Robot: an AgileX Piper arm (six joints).
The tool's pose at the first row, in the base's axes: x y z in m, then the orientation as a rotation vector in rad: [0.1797 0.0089 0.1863 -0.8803 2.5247 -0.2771]
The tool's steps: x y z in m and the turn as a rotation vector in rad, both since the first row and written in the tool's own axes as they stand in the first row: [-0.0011 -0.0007 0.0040 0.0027 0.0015 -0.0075]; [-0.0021 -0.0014 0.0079 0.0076 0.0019 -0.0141]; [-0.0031 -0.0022 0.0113 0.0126 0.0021 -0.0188]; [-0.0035 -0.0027 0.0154 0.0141 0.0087 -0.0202]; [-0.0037 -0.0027 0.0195 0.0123 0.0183 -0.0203]
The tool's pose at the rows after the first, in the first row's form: [0.1827 0.0089 0.1834 -0.8890 2.5223 -0.2836]; [0.1857 0.0088 0.1805 -0.8956 2.5184 -0.2920]; [0.1884 0.0087 0.1782 -0.8997 2.5150 -0.2997]; [0.1909 0.0084 0.1749 -0.9015 2.5200 -0.3054]; [0.1930 0.0083 0.1713 -0.9030 2.5294 -0.3082]
